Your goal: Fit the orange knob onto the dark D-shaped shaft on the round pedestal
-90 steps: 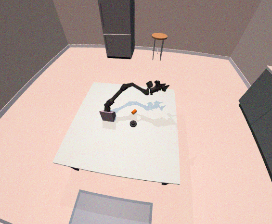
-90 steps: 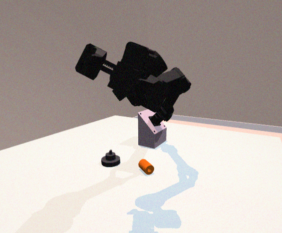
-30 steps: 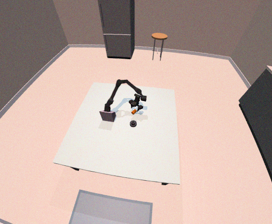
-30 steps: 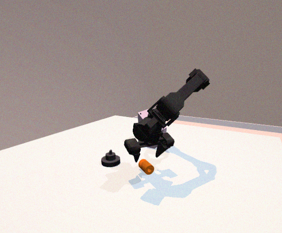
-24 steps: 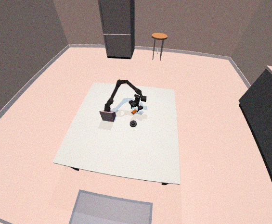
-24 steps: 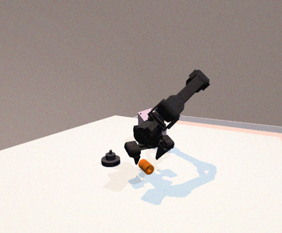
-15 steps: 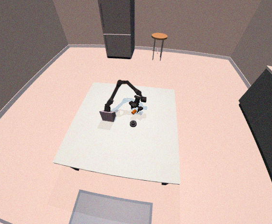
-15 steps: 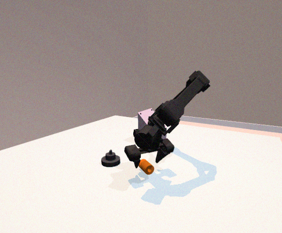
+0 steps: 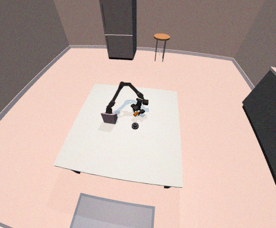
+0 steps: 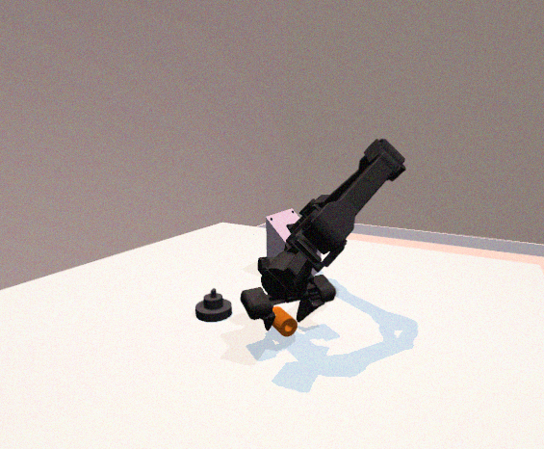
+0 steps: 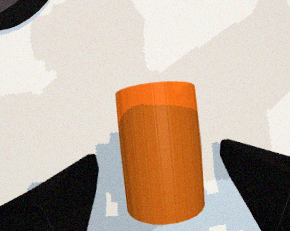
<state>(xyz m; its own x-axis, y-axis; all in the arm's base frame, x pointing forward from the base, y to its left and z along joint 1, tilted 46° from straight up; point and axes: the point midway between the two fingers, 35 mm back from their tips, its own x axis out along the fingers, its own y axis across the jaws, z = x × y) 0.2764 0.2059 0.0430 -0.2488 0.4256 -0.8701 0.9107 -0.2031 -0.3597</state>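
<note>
The orange knob lies 1 cm above my gripper tip. Also, from my gripper tip: dark round pedestal 17 cm to the right, 4 cm ahead, 2 cm above.
</note>
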